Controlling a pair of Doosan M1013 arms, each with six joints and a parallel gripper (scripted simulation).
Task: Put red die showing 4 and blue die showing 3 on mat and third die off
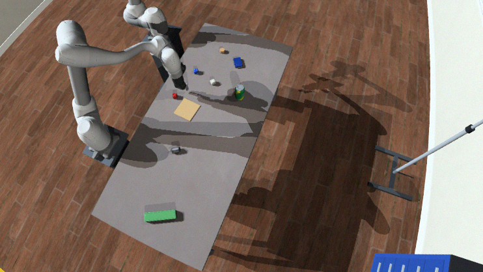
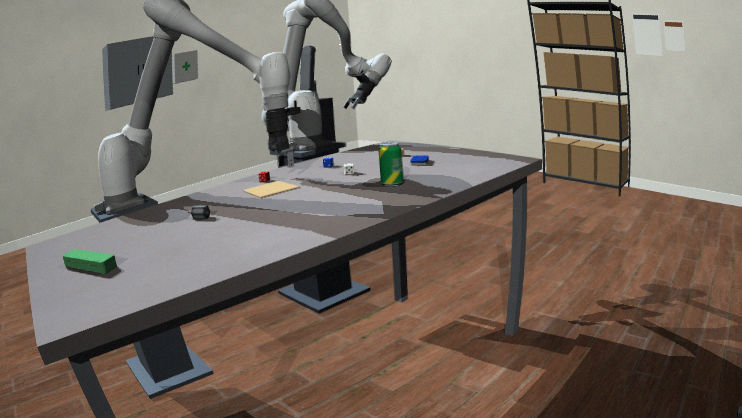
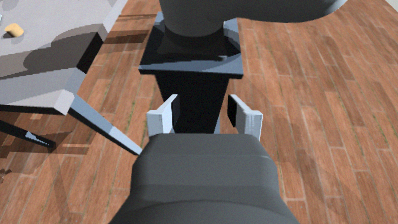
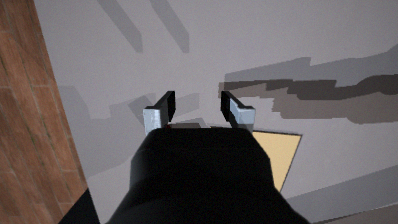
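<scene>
My right gripper is now 180 mm short of the white die, 120 mm to the right of it and 40 mm above it. From my right hand the other things lie so: red die (60 mm to the right, 60 mm behind, 40 mm below); tan mat (140 mm to the right, 60 mm below, 60 mm ahead); blue die (190 mm to the left, 40 mm below, 20 mm ahead).
</scene>
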